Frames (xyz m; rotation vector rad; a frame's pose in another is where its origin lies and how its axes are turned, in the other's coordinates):
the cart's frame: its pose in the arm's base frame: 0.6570 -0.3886 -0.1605 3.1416 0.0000 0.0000
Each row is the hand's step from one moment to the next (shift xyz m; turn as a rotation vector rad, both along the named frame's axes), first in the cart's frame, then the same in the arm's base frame.
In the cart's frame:
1: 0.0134 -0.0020 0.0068 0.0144 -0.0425 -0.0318
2: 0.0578 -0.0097 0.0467 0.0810 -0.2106 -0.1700
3: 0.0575 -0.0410 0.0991 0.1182 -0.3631 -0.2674
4: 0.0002 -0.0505 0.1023 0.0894 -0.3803 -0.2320
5: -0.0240 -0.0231 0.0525 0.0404 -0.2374 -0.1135
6: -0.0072 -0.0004 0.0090 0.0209 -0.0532 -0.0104
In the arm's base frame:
1: 0.0134 0.0020 -0.0068 0.0144 0.0425 0.0318
2: 0.0578 0.0097 -0.0467 0.0810 0.2106 0.1700
3: 0.0575 0.0410 -0.0991 0.1182 0.3631 0.2674
4: 0.0002 0.0505 -0.1023 0.0894 0.3803 0.2320
5: -0.0240 0.0231 -0.0525 0.0404 0.2374 0.1135
6: -0.0072 0.0004 -0.0090 0.0209 0.0532 0.0104

